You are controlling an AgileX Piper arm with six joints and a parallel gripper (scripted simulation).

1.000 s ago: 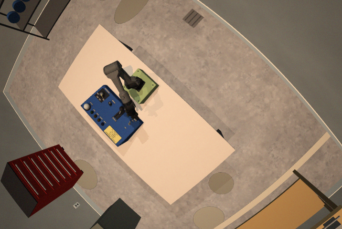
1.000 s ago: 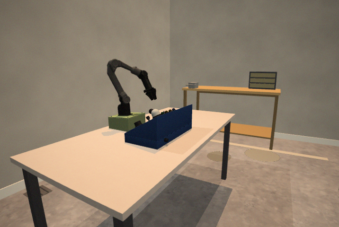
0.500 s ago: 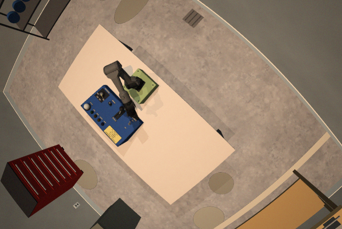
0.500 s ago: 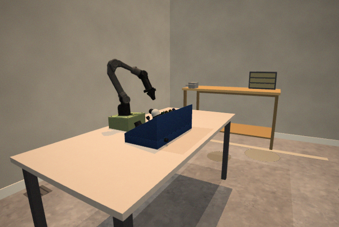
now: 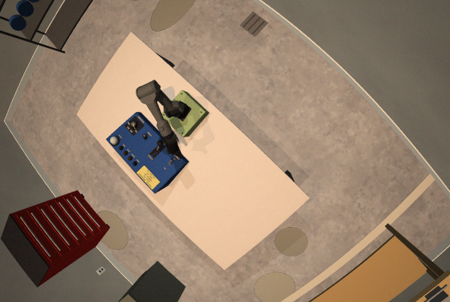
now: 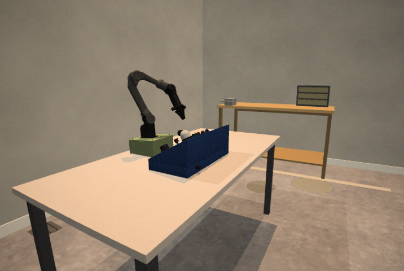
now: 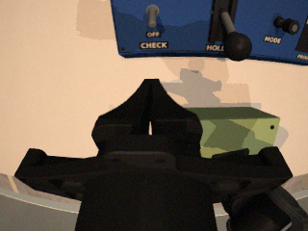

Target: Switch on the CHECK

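My gripper is now 110 mm short of the check toggle, 10 mm to the left of it and 110 mm above it. The rest, counted from my hand: blue console: 130 mm ahead, 190 mm to the right, 130 mm below; mode knob: 80 mm ahead, 250 mm to the right, 100 mm below; cycle lever: 70 mm ahead, 130 mm to the right, 100 mm below.
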